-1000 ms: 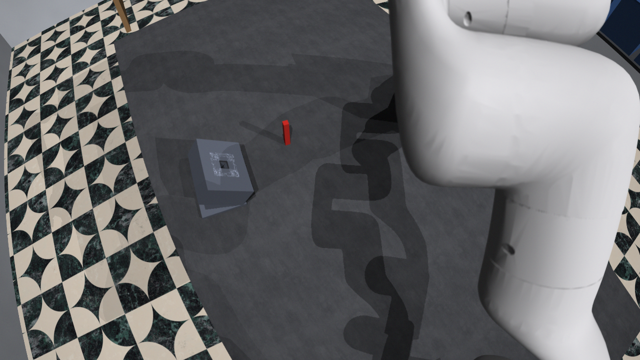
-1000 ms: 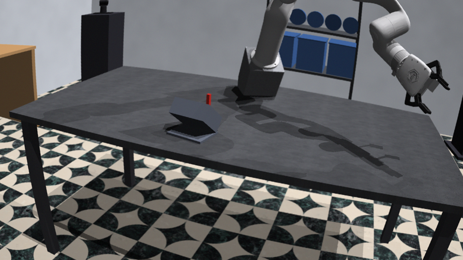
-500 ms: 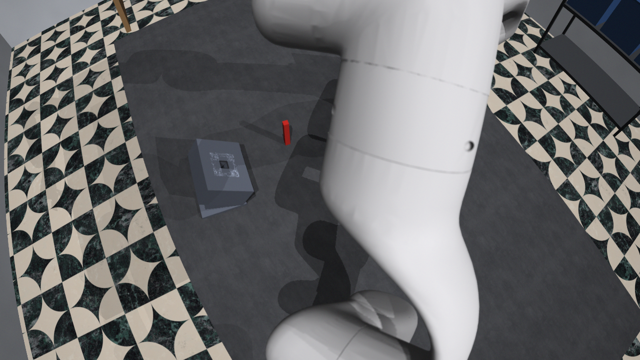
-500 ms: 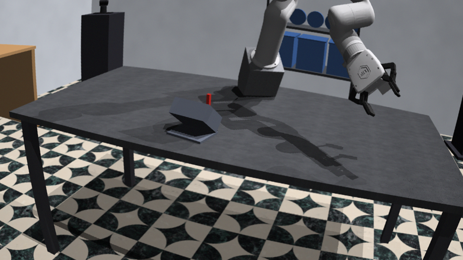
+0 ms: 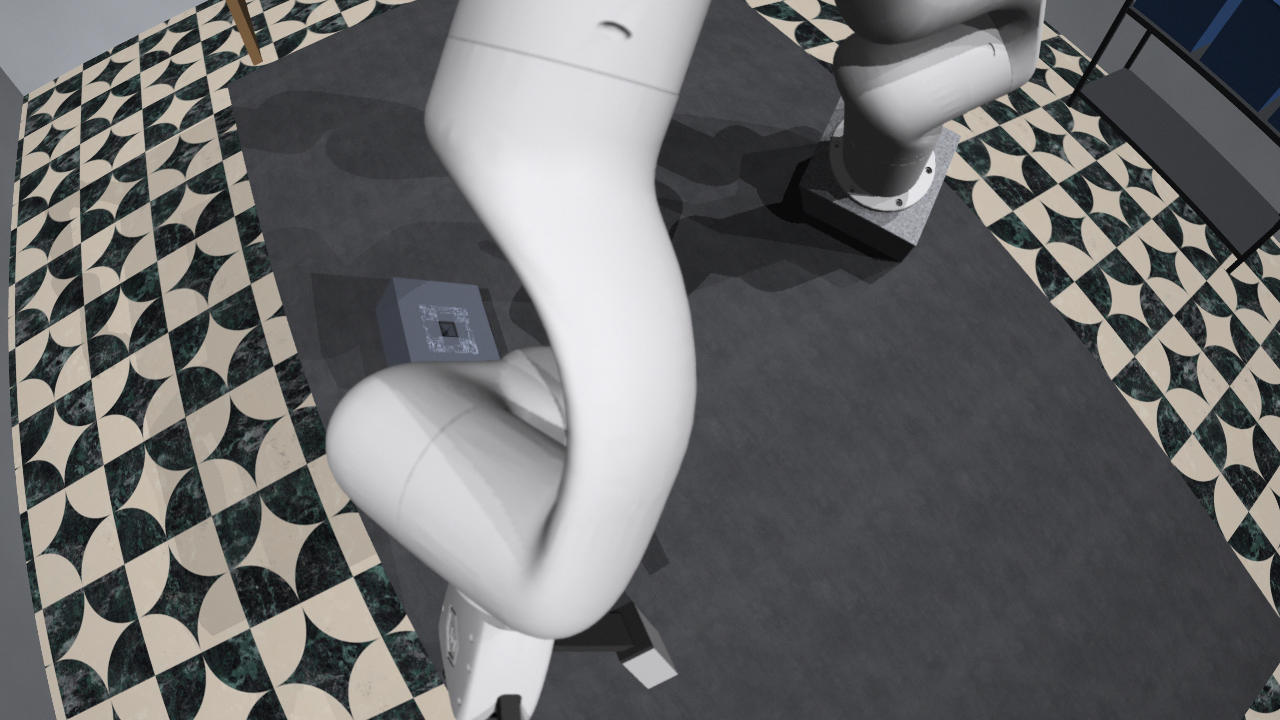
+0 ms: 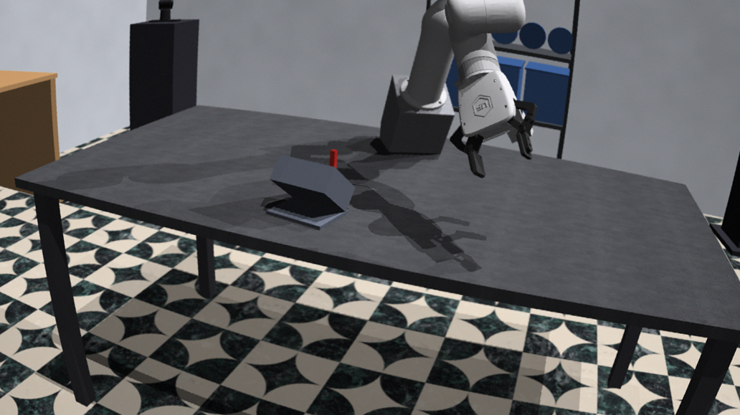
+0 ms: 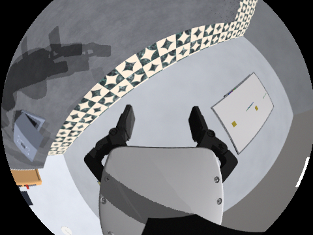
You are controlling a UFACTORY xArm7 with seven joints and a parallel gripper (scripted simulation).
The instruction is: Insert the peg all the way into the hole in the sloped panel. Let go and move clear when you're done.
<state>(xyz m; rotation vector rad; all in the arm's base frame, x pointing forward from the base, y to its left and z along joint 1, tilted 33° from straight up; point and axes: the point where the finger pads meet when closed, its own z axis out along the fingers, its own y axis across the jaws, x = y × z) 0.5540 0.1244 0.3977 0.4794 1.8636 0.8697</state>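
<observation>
My hand is 36 cm to the left of the red peg, 35 cm past it and 16 cm above it. Also, from my hand: flat plate (36 cm to the right, 20 cm below, 15 cm behind).
</observation>
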